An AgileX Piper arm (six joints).
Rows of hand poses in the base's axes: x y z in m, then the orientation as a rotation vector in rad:
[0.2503, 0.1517, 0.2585, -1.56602, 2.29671, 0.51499]
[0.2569, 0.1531, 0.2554, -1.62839, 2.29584, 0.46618]
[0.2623, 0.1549, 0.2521, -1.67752, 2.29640, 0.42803]
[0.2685, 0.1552, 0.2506, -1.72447, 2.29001, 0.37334]
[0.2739, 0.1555, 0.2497, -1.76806, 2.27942, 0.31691]
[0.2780, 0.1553, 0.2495, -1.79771, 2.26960, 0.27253]
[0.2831, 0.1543, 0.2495, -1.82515, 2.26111, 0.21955]
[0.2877, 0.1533, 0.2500, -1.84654, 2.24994, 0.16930]
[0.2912, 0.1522, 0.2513, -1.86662, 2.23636, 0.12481]
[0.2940, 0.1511, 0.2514, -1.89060, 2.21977, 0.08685]
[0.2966, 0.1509, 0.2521, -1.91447, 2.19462, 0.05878]
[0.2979, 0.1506, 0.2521, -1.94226, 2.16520, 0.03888]
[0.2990, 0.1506, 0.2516, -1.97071, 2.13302, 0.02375]
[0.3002, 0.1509, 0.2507, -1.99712, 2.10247, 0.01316]
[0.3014, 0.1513, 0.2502, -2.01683, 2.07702, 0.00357]
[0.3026, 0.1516, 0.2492, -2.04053, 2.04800, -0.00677]
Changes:
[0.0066, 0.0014, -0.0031, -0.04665, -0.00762, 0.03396]
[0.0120, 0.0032, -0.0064, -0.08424, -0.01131, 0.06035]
[0.0182, 0.0035, -0.0079, -0.12588, -0.02726, 0.08501]
[0.0236, 0.0038, -0.0088, -0.16564, -0.04656, 0.10855]
[0.0277, 0.0036, -0.0090, -0.19486, -0.06338, 0.12465]
[0.0328, 0.0026, -0.0090, -0.22872, -0.08297, 0.13811]
[0.0374, 0.0016, -0.0085, -0.25809, -0.10455, 0.14897]
[0.0409, 0.0005, -0.0072, -0.28331, -0.12518, 0.16047]
[0.0437, -0.0006, -0.0071, -0.30559, -0.14318, 0.17613]
[0.0463, -0.0008, -0.0064, -0.31902, -0.16281, 0.19538]
[0.0476, -0.0011, -0.0064, -0.32799, -0.18021, 0.21940]
[0.0487, -0.0011, -0.0069, -0.33374, -0.19695, 0.24535]
[0.0499, -0.0008, -0.0078, -0.33717, -0.21119, 0.27020]
[0.0511, -0.0004, -0.0083, -0.33976, -0.22403, 0.28954]
[0.0523, -0.0001, -0.0093, -0.34311, -0.23759, 0.31256]

